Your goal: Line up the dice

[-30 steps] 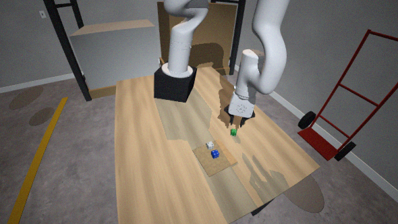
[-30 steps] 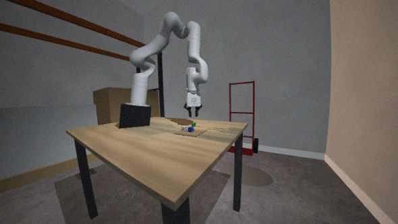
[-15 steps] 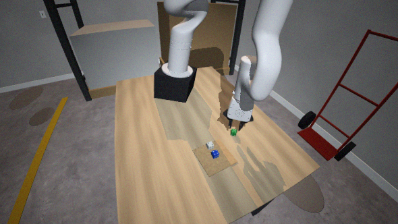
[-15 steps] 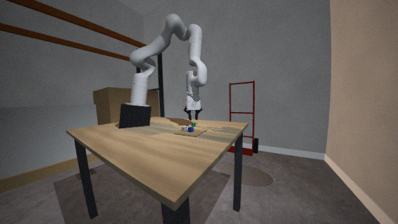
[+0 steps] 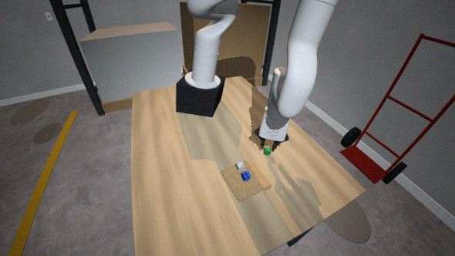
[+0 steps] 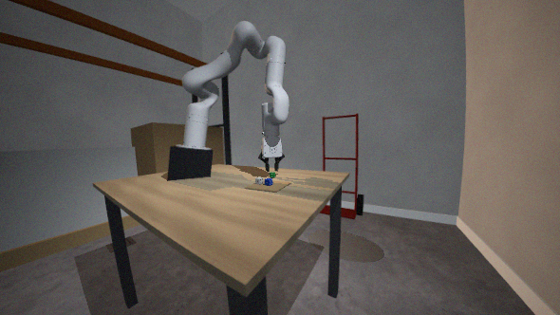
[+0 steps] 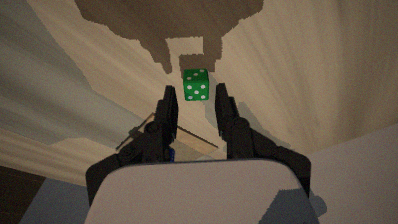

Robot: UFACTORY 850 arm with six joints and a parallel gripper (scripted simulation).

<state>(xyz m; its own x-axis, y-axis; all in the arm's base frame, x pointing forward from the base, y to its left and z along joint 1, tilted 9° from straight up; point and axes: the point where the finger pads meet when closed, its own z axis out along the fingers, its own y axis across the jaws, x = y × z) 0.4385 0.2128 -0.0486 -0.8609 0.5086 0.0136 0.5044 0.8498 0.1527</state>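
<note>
My gripper is now 40 mm above the green die. From my hand the other things lie so: white die (140 mm to the right, 50 mm ahead, 30 mm below); blue die (130 mm to the right, 100 mm ahead, 30 mm below); tan mat (130 mm to the right, 100 mm ahead, 50 mm below).
</note>
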